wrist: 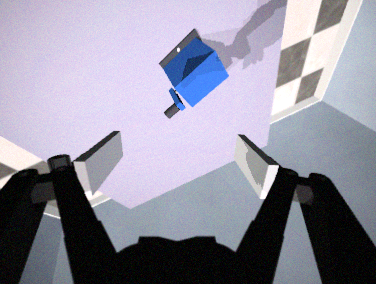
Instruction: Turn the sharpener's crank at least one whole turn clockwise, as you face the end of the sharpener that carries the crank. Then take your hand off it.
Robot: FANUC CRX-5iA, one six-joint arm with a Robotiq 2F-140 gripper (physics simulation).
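Places are measured from the arm's base along level axes (x ahead, y left, z up), in metres.
Where they show: gripper, fingertip midpoint: (179, 145).
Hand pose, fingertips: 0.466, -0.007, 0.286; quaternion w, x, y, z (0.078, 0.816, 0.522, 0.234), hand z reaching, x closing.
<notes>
Each offset is from my fingertips to the top centre of the thing, as dx, dy, dz. "pt": to the spot under its first point. Level surfaces: height alone.
The blue sharpener @[pt +0.047, +0.105, -0.210] (202, 72) stands on the pale lilac table top @[dz -0.338] (65, 75), in the upper middle of the wrist view, turned at an angle. A dark grey plate with a small white dot runs along its upper left side. The crank @[+0.092, +0.030, -0.192] (176, 99) is on its lower left end: a short blue arm with a dark grey knob @[+0.100, +0.006, -0.193] (171, 111) pointing down and left. My gripper (179, 145) is wide open with nothing between its fingers. Its fingertips show below the sharpener and the crank in the view, apart from both.
The shadow of the arm (245, 42) falls on the table top to the right of the sharpener. The table's edges show at the right and at the bottom. A checkered floor (295, 65) and a blue-grey surface (330, 145) lie beyond them.
</notes>
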